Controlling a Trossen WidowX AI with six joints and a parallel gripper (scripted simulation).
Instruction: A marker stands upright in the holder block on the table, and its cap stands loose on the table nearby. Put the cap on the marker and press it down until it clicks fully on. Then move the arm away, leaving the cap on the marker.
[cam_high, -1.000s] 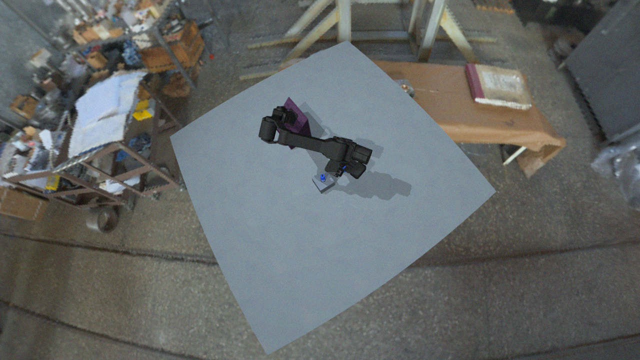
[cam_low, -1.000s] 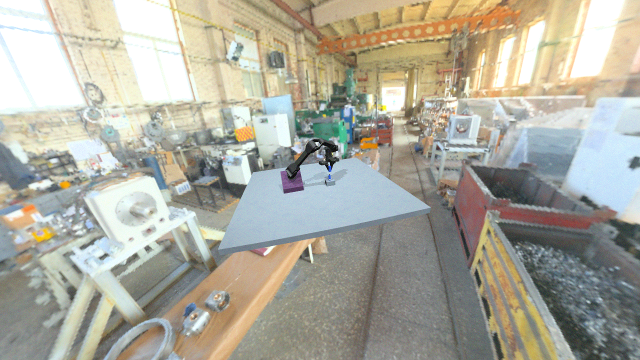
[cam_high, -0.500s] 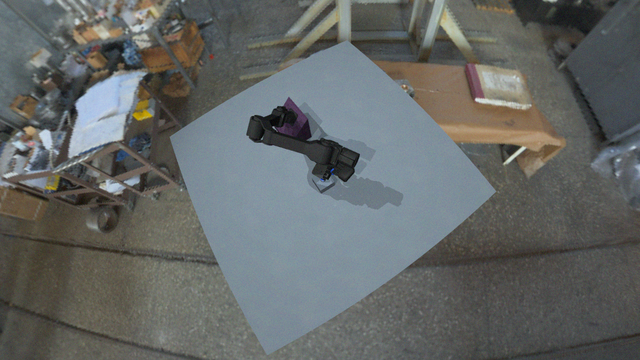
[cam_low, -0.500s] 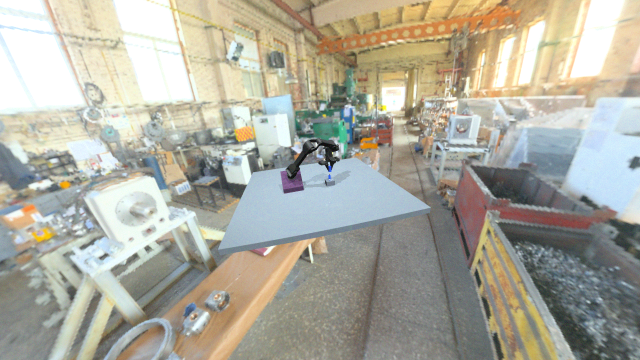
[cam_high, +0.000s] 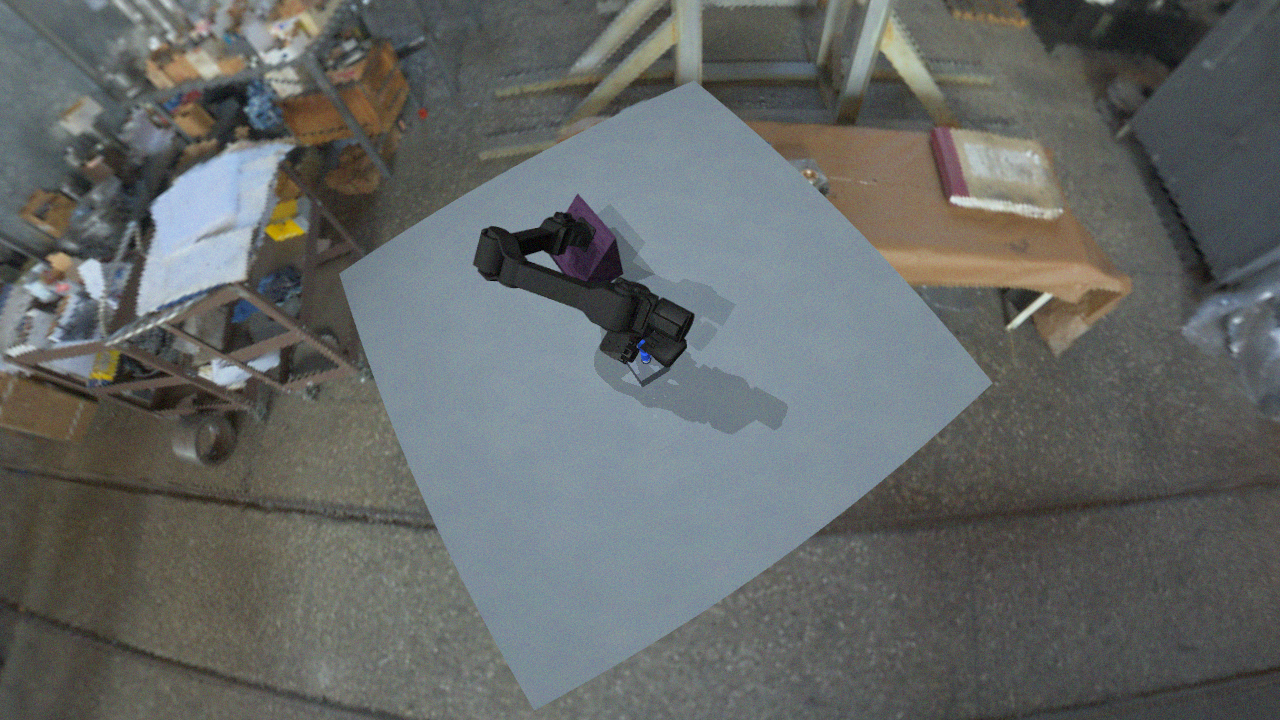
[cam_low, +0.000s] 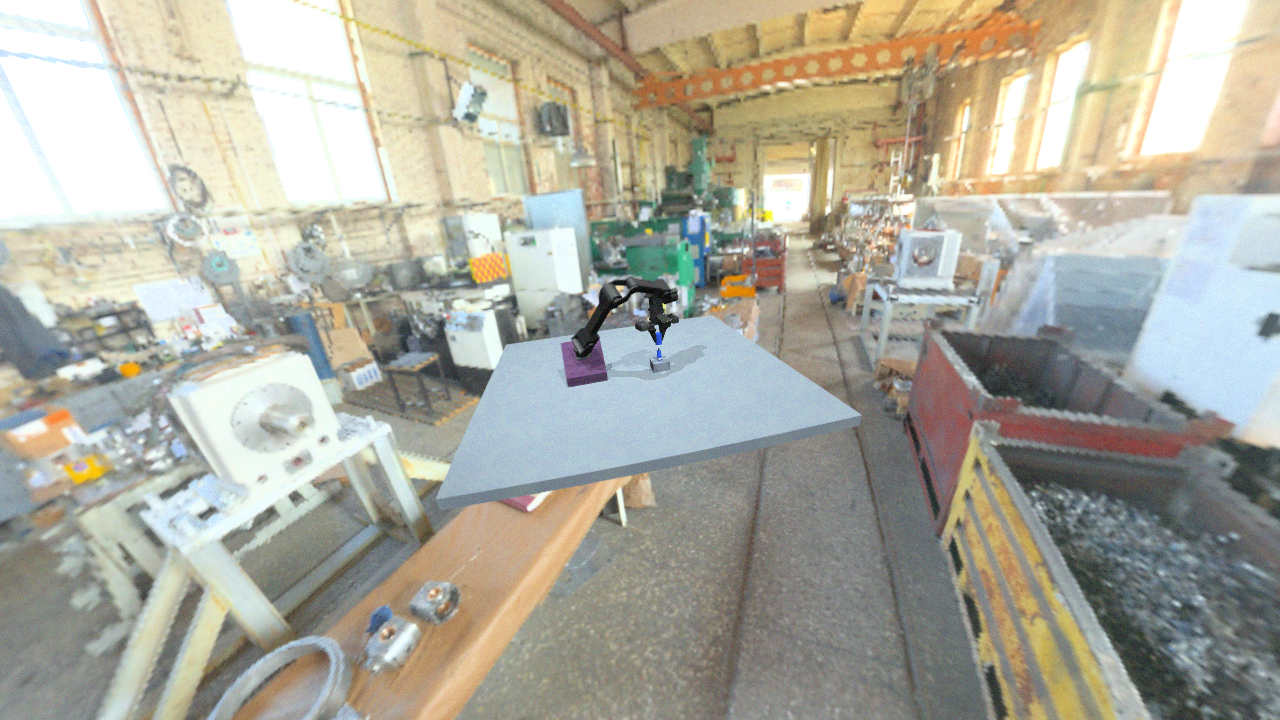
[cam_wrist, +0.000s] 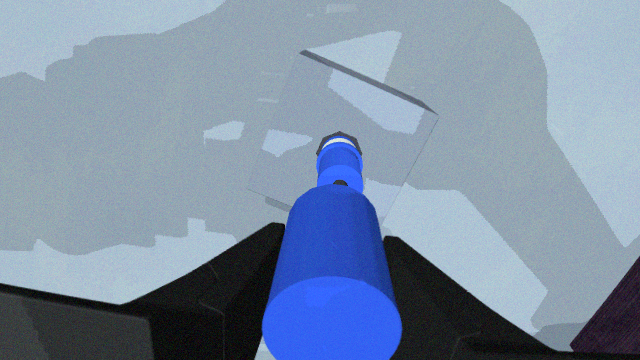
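The holder block is 11 cm below my gripper tip. The rest, counted from my gripper tip: blue cap 1 cm above.
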